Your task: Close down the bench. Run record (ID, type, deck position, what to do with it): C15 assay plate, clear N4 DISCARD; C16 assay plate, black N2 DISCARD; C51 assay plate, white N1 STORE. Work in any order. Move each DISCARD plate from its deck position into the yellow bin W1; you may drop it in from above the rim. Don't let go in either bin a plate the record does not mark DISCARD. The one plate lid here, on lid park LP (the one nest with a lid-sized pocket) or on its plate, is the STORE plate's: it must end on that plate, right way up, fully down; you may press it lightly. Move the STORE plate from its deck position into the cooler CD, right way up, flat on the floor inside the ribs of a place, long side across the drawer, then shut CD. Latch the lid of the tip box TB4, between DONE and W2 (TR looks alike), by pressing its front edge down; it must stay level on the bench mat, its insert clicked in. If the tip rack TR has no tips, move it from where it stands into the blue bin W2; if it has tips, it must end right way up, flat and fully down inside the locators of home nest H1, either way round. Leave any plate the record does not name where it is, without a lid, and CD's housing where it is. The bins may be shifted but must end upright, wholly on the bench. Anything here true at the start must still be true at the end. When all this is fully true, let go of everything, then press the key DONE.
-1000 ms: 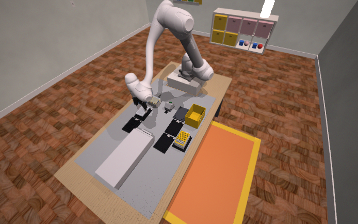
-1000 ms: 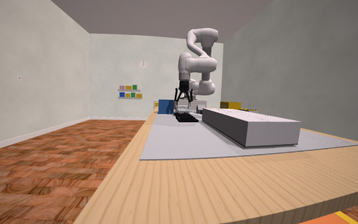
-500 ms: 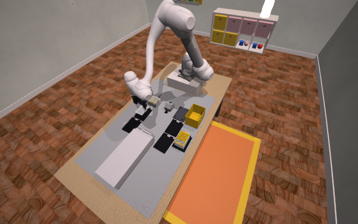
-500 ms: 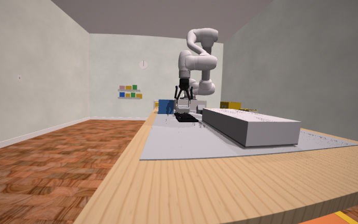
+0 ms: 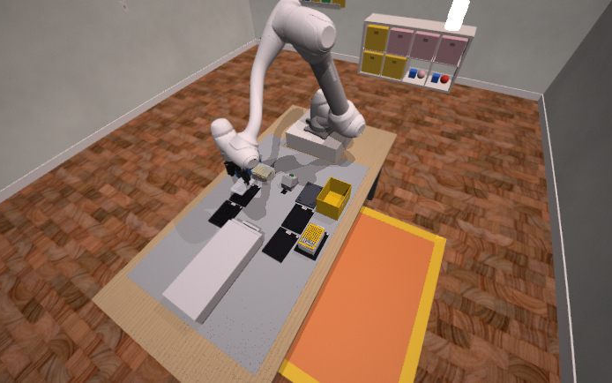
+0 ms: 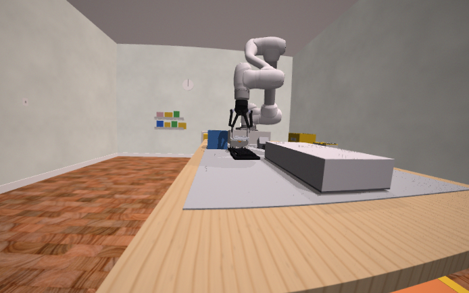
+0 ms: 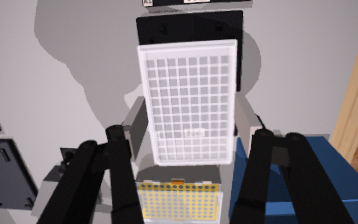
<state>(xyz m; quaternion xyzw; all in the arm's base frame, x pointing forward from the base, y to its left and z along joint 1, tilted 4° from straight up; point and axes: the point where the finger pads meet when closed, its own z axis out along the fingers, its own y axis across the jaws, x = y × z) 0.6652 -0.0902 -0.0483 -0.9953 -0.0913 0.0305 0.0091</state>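
The black nest N4 is 100 mm below my hand. From my hand the other things lie so: tip box TB4 (170 mm behind, 60 mm below, 10 mm to the right); black assay plate (170 mm ahead, 90 mm below, 20 mm to the left); pale plate (20 mm below).
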